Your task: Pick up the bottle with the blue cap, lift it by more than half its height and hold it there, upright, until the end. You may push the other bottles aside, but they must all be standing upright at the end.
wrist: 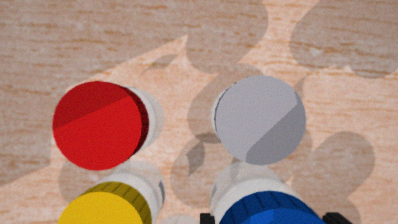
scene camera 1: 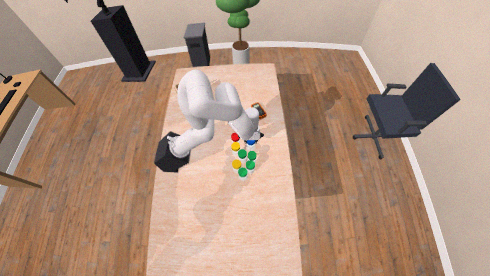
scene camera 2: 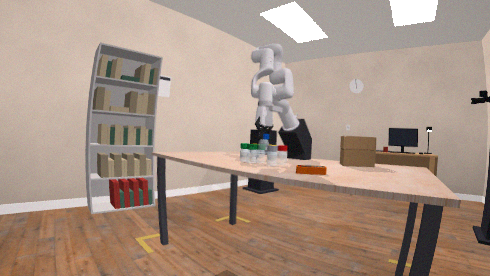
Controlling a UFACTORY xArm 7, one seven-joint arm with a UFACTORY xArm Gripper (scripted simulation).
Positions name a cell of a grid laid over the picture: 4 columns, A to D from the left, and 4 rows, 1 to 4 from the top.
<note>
I see a brown box (scene camera 2: C3), a grey-capped bottle (wrist: C3) and a red-capped bottle (wrist: A3).
The wrist view misses the brown box: it is out of frame.
</note>
